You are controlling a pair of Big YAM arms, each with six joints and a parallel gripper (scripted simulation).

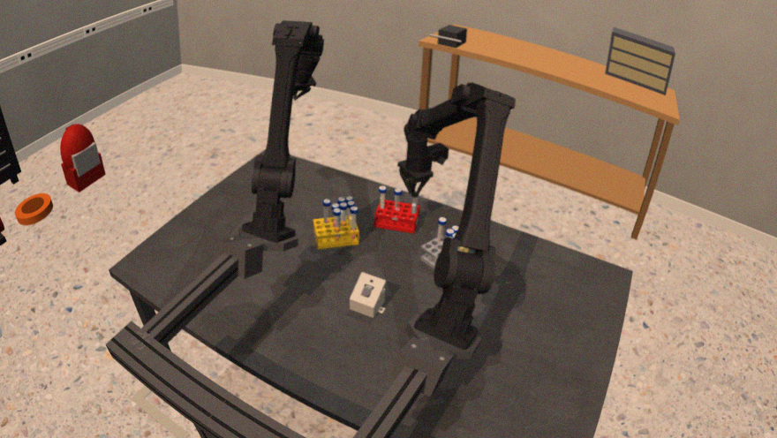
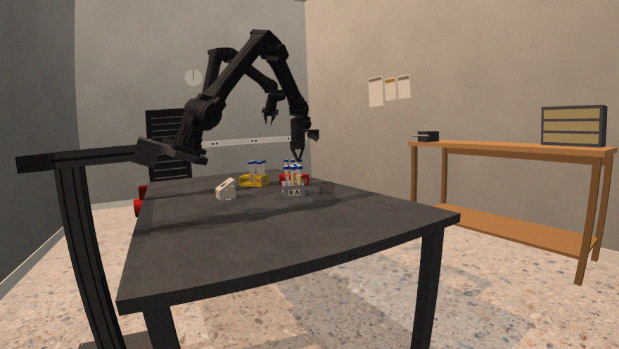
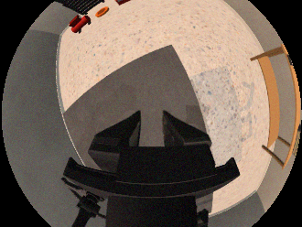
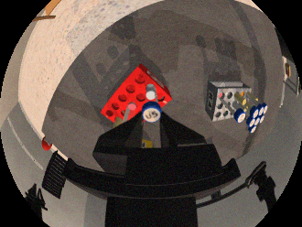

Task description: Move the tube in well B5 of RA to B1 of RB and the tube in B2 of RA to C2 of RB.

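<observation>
My right gripper is now 10 cm above the red rack, 4 cm to the right of it and 1 cm past it.
</observation>
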